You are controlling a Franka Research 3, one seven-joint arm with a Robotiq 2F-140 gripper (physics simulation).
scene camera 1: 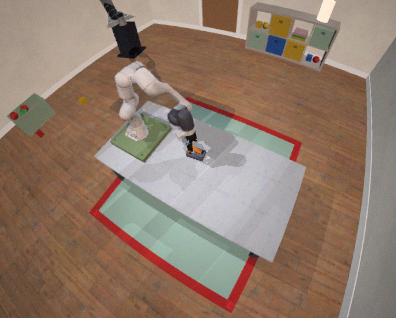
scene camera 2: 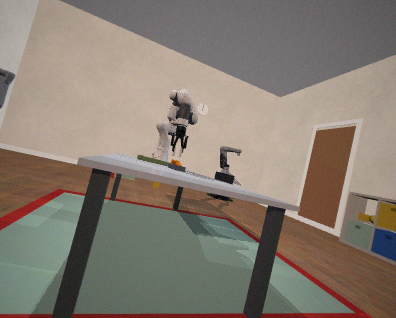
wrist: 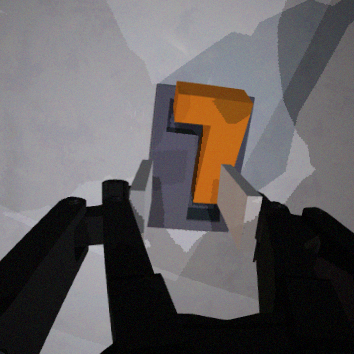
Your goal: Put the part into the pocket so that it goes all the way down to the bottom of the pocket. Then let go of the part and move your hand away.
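The orange part [scene camera 1: 198, 149] [scene camera 2: 176, 162] [wrist: 215, 145], shaped like a hooked L, sits on the dark grey block [scene camera 1: 195, 156] [wrist: 167, 175] that has the pocket. In the wrist view the part stands above the block's top face. Dark strips of pocket show beside its short arm and past its lower end. How deep it sits is hidden. My gripper [scene camera 1: 191, 143] [scene camera 2: 177, 153] [wrist: 185, 181] is partly open, with nothing held. It is above the block, its left fingertip over the block's left edge and its right fingertip over the part's long leg in the wrist view.
The block stands on the grey table [scene camera 1: 240, 200] [scene camera 2: 150, 171], near the green base plate [scene camera 1: 150, 147] [scene camera 2: 150, 160] under the arm. A red-edged mat [scene camera 1: 165, 257] lies under the table. A cubby shelf [scene camera 1: 254, 25] and a second black-based robot [scene camera 1: 127, 40] [scene camera 2: 225, 177] stand away from the table.
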